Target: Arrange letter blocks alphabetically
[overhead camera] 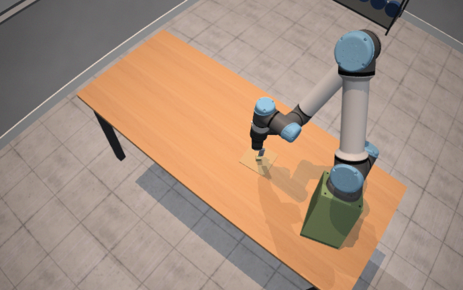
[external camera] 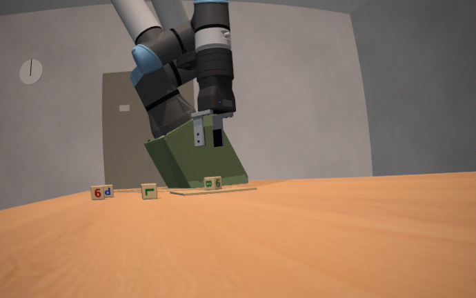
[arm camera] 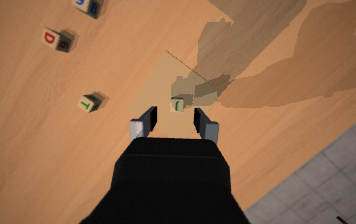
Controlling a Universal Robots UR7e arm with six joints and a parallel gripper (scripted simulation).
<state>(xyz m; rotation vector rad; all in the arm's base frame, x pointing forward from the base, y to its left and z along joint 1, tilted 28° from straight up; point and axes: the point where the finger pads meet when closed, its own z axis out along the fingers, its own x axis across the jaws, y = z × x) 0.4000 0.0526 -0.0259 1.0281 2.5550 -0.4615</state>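
Now: the thin tan mat 11 cm below my hand and 1 cm to the right of it. Also, from my hand: red D block: 23 cm to the right, 10 cm below, 7 cm ahead; then blue-marked block: 22 cm to the right, 10 cm below, 1 cm behind.
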